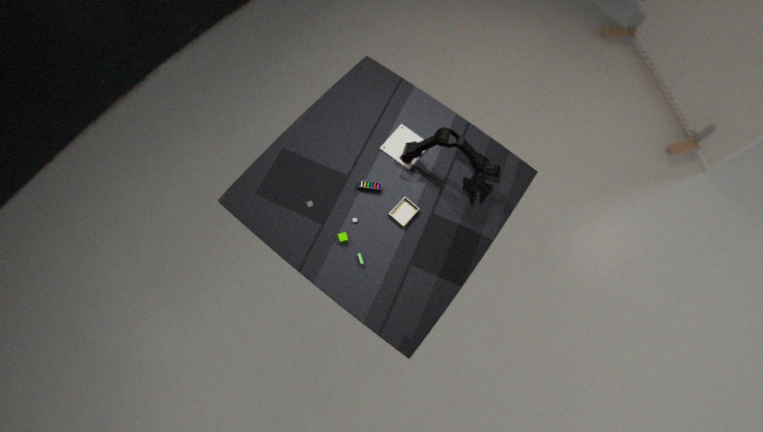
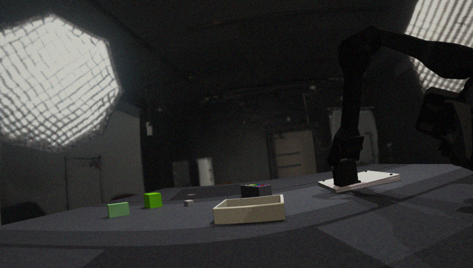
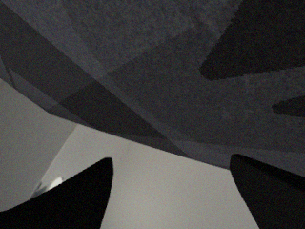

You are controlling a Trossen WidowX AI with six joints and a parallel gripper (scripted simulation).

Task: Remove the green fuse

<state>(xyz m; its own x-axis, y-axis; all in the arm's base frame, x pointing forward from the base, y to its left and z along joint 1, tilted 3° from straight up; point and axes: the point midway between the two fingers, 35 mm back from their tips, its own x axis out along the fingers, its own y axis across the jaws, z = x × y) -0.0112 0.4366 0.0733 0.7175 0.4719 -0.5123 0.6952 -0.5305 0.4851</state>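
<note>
Right now the green fuse is 26 cm ahead of my gripper tip, 52 cm to the right of it and 3 cm below it. From my gripper tip the other things lie so: beige tray: 26 cm ahead, 28 cm to the right, 6 cm below.
</note>
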